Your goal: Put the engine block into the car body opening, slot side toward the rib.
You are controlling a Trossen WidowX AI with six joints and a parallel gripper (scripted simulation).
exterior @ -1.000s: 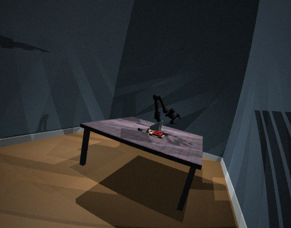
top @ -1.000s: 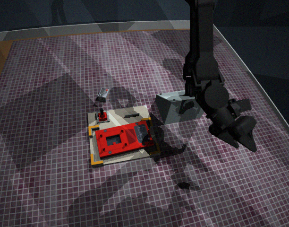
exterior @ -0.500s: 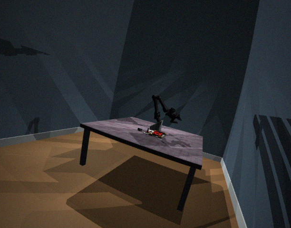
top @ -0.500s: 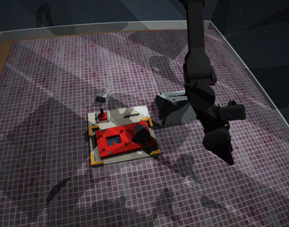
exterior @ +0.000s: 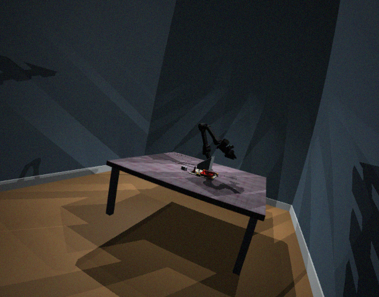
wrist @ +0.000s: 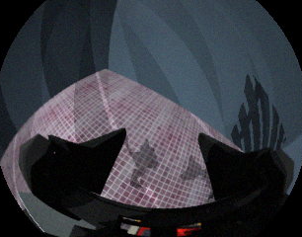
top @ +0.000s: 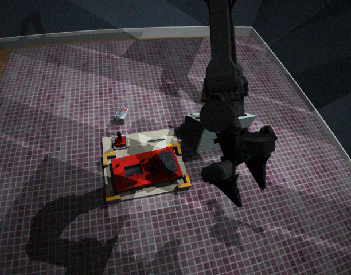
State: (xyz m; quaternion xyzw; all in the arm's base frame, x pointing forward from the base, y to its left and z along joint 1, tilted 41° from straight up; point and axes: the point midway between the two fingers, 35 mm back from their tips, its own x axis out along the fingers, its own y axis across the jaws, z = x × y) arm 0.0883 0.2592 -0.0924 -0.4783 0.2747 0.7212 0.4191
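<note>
Right now the grey engine block is 27 cm ahead of my gripper tip, 42 cm to the right of it and 18 cm below it.
</note>
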